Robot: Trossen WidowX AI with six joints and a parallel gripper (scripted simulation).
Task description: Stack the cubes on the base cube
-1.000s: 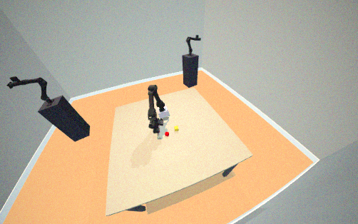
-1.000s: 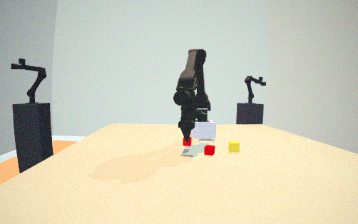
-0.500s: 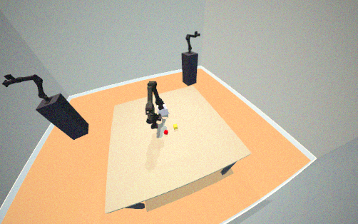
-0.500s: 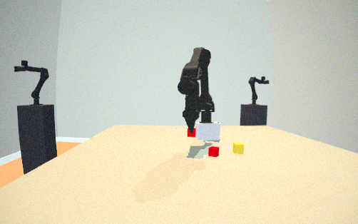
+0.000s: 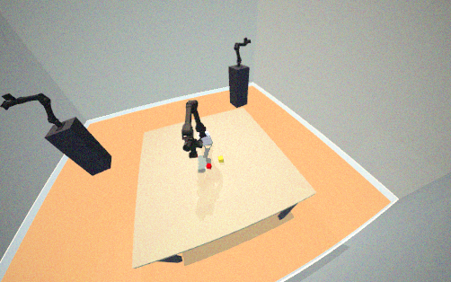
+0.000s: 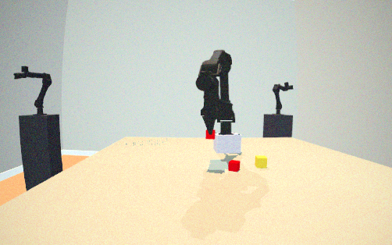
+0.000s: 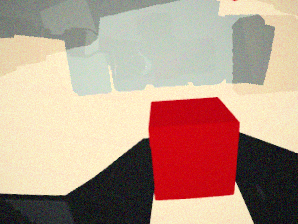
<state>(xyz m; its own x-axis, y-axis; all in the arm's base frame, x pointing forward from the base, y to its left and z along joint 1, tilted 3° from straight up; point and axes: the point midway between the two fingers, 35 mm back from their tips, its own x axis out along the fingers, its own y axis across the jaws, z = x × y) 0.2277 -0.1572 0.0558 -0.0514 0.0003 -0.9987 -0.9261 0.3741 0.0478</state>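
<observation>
The yellow base cube is 190 mm to the left of my gripper tip, 100 mm below it and 80 mm ahead of it. Also, from my gripper tip: red cube: 110 mm below, 80 mm ahead, 70 mm to the left.
</observation>
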